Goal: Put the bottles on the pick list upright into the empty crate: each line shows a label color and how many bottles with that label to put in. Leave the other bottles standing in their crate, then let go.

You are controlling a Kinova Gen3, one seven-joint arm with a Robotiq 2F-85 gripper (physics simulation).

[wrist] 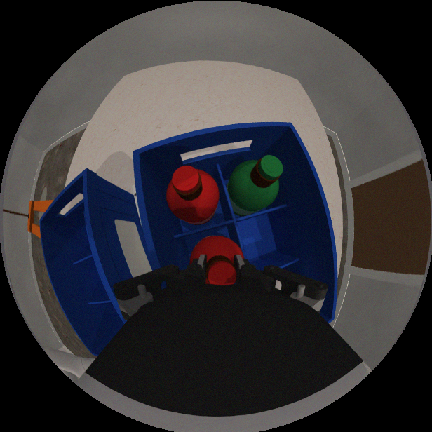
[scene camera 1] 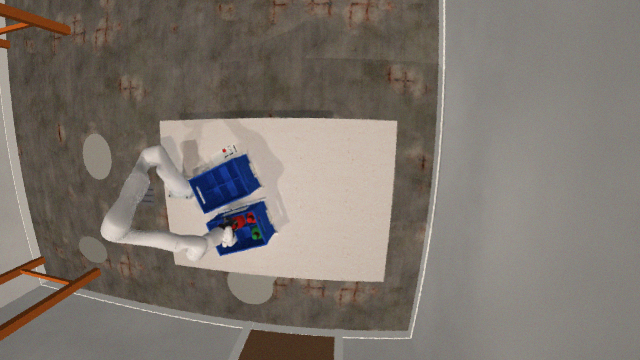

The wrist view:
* my gripper: 219, 262
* green bottle: 253, 184
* red bottle: 220, 270
